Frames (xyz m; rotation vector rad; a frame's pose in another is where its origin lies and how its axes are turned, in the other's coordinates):
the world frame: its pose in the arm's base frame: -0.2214 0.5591 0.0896 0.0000 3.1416 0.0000
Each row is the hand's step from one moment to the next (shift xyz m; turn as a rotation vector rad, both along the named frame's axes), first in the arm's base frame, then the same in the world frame.
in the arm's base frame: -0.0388 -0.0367 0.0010 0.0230 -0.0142 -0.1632
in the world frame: 0.0388 -0.0367 -0.0010 -0.0230 -0.0142 0.1632
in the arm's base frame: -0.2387 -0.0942 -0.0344 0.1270 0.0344 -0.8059
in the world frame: 0.2387 -0.0942 0.0344 -0.1270 0.0344 0.8059
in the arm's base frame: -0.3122 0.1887 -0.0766 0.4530 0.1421 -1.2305
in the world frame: 0.3122 0.1887 0.0766 -0.4530 0.1421 1.2305
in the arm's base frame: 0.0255 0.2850 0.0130 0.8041 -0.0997 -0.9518
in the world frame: -0.0255 0.2850 -0.0130 -0.8041 -0.0997 0.9518
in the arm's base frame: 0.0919 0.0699 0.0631 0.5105 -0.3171 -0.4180
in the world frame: -0.0919 0.0699 -0.0631 -0.5105 -0.3171 0.4180
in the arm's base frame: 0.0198 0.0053 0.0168 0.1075 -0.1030 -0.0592
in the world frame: -0.0198 0.0053 -0.0168 -0.1075 -0.1030 0.0592
